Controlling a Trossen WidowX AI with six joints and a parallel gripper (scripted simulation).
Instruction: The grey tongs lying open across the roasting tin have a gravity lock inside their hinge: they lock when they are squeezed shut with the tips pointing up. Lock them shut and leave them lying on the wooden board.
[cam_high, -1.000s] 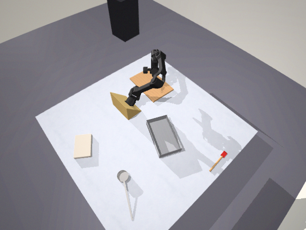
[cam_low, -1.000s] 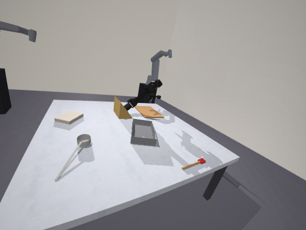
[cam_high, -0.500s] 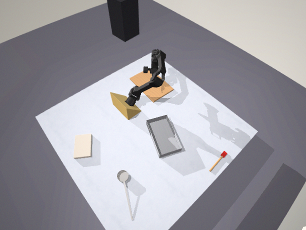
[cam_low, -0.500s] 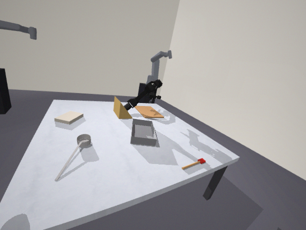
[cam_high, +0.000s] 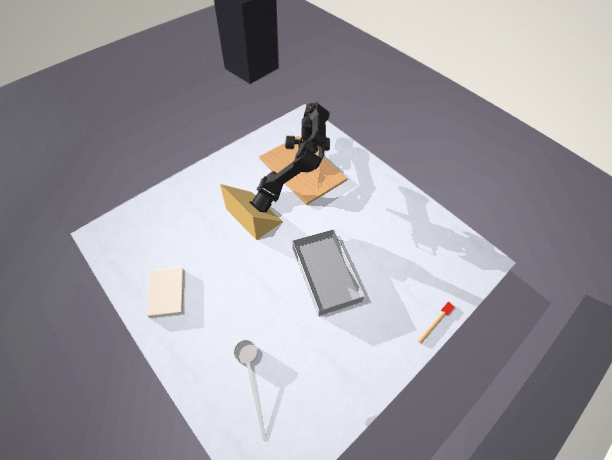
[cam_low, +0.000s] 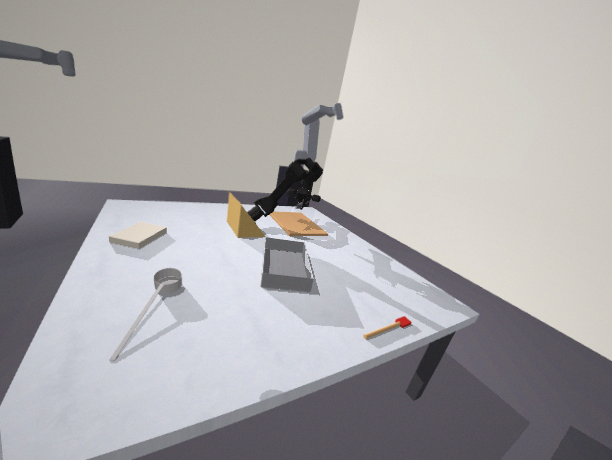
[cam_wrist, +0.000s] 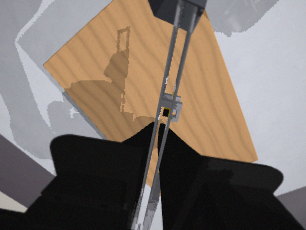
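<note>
The wooden board lies 30 mm behind my gripper tip, 10 mm to the left of it and 90 mm below it. The rest, counted from my gripper tip: cream block 40 mm ahead, 800 mm to the right, 90 mm below; then grey roasting tin 410 mm ahead, 330 mm to the right, 80 mm below.
</note>
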